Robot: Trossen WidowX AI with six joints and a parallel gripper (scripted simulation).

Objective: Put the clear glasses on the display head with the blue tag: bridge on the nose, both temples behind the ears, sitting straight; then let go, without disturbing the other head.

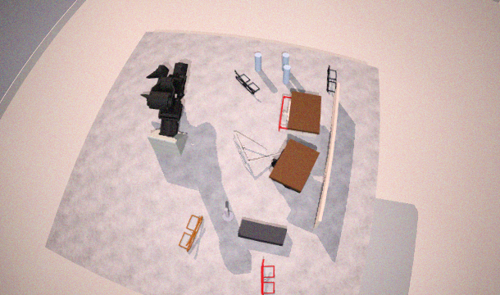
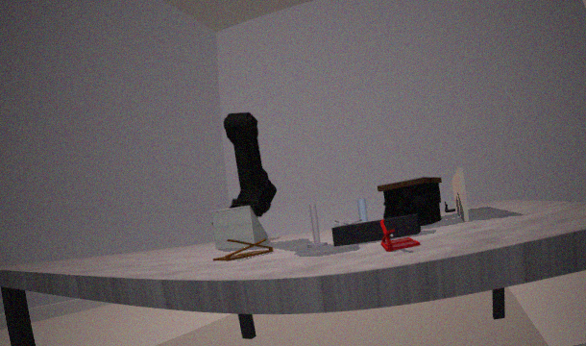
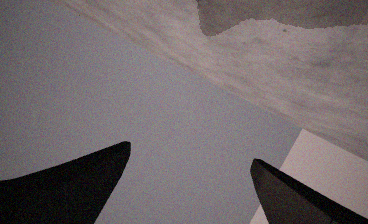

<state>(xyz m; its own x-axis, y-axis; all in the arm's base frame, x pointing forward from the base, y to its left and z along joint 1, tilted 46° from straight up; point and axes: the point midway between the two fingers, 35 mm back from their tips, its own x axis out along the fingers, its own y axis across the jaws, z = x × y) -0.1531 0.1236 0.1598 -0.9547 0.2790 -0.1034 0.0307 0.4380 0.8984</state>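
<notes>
My gripper tip is 47 cm short of the post, 47 cm to the left of it and 7 cm above it. Round my gripper tip: pale panel (81 cm ahead, 18 cm to the right, 4 cm below); black box (60 cm ahead, 52 cm to the right, 7 cm below).
</notes>
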